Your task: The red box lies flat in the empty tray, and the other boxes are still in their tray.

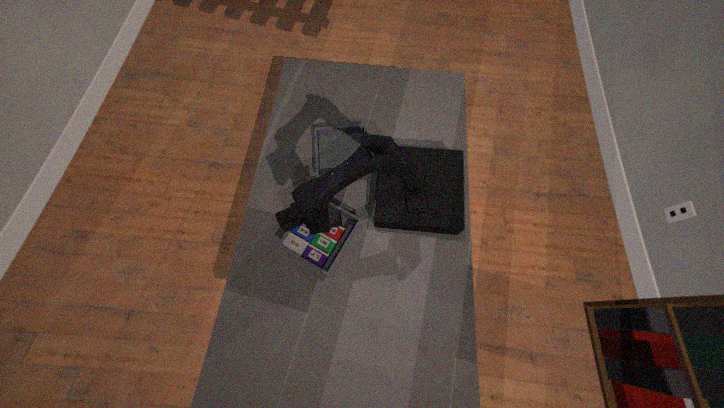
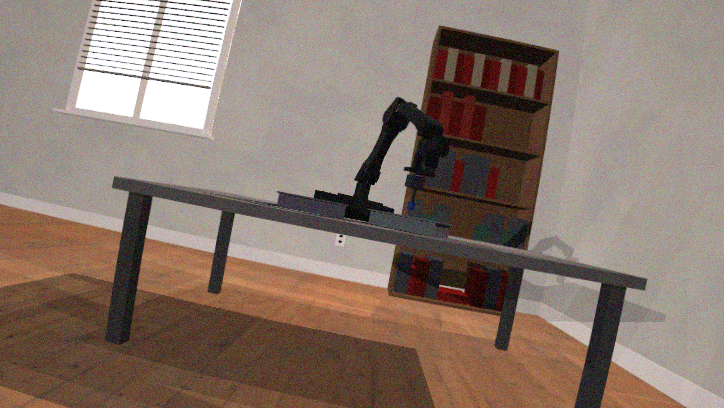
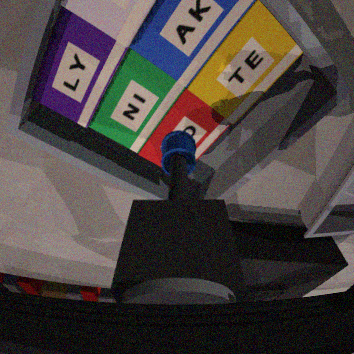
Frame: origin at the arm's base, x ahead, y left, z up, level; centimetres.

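Seen in the pictures: hand, tool point: (image 2: 410, 209) (image 3: 178, 146); arm's base, link origin: (image 1: 413, 187) (image 2: 359, 200).
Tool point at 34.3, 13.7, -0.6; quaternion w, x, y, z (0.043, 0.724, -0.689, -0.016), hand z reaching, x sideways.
Pixels of each thing's top centre, then the offset from my tool point to it, as dx, dy, dz.
- red box, top centre: (image 3: 182, 138) (image 1: 331, 229) -1.5, -0.7, -3.9
- full tray, top centre: (image 3: 172, 103) (image 2: 412, 217) (image 1: 320, 231) +2.7, +0.5, -2.5
- green box, top centre: (image 3: 133, 107) (image 1: 323, 242) +1.7, +4.1, -4.1
- yellow box, top centre: (image 3: 245, 69) +5.7, -5.5, -3.5
- blue box, top centre: (image 3: 190, 20) (image 1: 304, 231) +9.0, -0.7, -3.8
- purple box, top centre: (image 3: 74, 73) (image 1: 314, 255) +5.0, +9.0, -3.7
- empty tray, top centre: (image 2: 312, 197) (image 1: 342, 149) -7.3, -34.8, -2.5
- white box, top centre: (image 1: 295, 243) +12.2, +4.1, -3.2
The red box (image 3: 157, 142) (image 1: 335, 232) lies flat in the full tray (image 3: 88, 140) (image 1: 330, 266) (image 2: 407, 223), at its near corner, next to the green box (image 3: 135, 98) (image 1: 324, 242) and the yellow box (image 3: 242, 67). The blue box (image 3: 182, 31) (image 1: 303, 231) and the purple box (image 3: 74, 67) (image 1: 316, 255) lie in the same tray. My blue suction cup (image 3: 178, 147) (image 2: 410, 205) hangs just over the red box's label and holds nothing. I cannot tell whether it touches the box. The empty tray (image 1: 314, 152) (image 2: 309, 204) (image 3: 337, 211) stands behind the arm.
The arm's black base plate (image 1: 420, 190) sits to the right of both trays on the grey table (image 1: 354, 329) (image 2: 506, 256). A white box (image 1: 294, 242) also lies in the full tray. A bookshelf (image 2: 551, 126) stands behind the table.
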